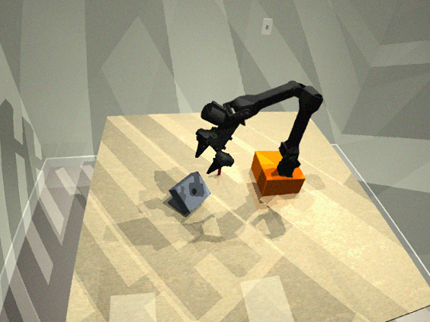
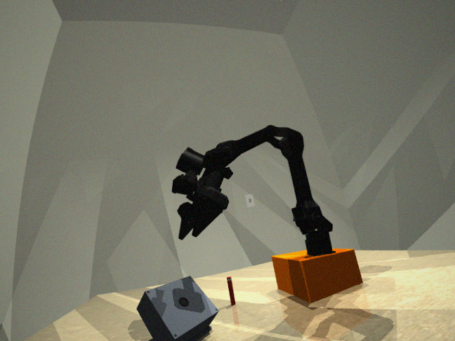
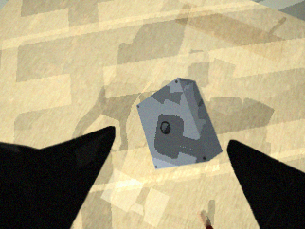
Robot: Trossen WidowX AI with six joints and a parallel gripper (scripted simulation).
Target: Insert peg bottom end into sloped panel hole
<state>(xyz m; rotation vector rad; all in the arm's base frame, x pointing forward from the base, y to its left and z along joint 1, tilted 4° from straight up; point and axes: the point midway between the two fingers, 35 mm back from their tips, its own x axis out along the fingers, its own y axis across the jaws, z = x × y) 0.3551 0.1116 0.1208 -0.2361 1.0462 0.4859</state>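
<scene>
The red round peg is 18 cm to the right of my gripper tip, 16 cm below it and 8 cm behind it. Round my gripper tip: grey-blue sloped panel (15 cm below, 4 cm ahead).
</scene>
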